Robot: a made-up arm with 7 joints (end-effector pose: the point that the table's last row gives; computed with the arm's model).
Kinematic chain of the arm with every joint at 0, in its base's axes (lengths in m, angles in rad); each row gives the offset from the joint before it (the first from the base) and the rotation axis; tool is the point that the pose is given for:
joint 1: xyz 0 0 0.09 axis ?
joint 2: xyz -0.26 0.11 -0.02 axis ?
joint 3: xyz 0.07 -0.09 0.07 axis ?
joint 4: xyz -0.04 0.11 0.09 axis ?
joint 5: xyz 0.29 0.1 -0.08 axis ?
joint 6: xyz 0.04 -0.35 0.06 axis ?
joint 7: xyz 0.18 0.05 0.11 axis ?
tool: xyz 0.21 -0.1 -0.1
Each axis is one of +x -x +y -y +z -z.
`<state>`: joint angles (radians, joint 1 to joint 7).
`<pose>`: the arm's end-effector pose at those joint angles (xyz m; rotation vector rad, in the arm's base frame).
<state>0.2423 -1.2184 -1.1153 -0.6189 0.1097 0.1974 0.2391</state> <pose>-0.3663 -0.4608 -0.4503 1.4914 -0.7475 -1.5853</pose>
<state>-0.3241 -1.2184 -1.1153 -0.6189 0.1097 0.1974 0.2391</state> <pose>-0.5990 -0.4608 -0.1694 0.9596 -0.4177 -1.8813</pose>
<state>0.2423 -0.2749 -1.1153 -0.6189 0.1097 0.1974 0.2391</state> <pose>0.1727 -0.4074 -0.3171 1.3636 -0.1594 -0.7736</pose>
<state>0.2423 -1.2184 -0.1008 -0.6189 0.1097 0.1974 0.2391</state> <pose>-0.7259 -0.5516 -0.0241 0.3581 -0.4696 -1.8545</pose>
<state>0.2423 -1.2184 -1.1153 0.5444 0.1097 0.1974 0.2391</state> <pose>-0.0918 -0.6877 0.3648 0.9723 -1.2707 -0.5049</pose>
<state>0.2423 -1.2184 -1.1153 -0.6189 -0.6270 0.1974 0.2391</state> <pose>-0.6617 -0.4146 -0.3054 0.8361 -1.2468 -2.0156</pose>
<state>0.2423 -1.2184 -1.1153 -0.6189 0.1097 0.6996 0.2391</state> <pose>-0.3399 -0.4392 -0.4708 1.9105 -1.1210 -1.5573</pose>
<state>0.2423 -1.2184 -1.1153 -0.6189 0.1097 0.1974 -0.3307</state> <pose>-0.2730 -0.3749 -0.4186 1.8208 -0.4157 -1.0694</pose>
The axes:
joint 1: -y
joint 2: +z
joint 3: -x
joint 4: +z
joint 5: +y
joint 6: +x
joint 7: -y

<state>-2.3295 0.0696 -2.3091 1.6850 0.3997 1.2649 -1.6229</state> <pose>0.3841 -0.2773 -0.1740 2.4318 0.1980 1.1698</pose>
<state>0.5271 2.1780 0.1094 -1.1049 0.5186 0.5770 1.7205</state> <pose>0.2446 0.4961 0.5402 0.7702 -1.4427 0.6538</pose>
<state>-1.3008 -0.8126 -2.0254 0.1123 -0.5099 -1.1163 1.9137</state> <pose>-0.0287 -0.5172 0.4325 -1.3611 -0.9788 -0.8342</pose>
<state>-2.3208 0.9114 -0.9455 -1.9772 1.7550 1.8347 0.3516</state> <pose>0.3645 0.0183 0.7107 1.8750 -0.0145 1.3493</pose>
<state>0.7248 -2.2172 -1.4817 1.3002 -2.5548 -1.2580 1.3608</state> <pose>-0.3021 0.2047 -0.1087 0.3457 -0.2990 0.9070</pose>
